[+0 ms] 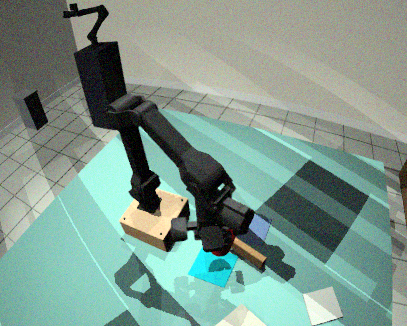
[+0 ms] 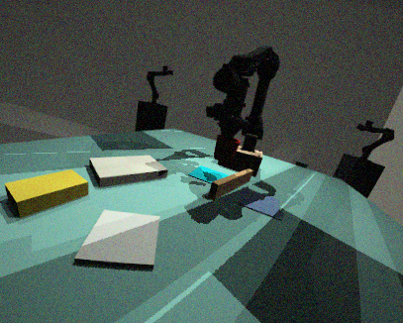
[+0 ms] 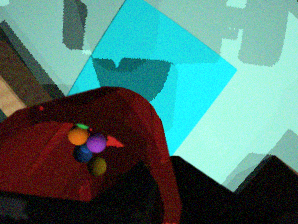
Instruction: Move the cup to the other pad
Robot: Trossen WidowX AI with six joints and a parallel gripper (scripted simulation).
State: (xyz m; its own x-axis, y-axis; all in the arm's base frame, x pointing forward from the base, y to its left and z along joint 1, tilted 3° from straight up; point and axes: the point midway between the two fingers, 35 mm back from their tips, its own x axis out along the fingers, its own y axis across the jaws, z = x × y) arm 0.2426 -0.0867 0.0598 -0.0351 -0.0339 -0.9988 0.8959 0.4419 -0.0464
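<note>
The cyan pad is 12 cm below my gripper tip, 2 cm ahead of it and 1 cm to the right of it. The rest, counted from my gripper tip: red cup 3 cm ahead, 1 cm to the left; then wooden bar 10 cm below, 7 cm to the left, 5 cm ahead; then lilac pad 16 cm to the left, 12 cm below, 9 cm ahead.
</note>
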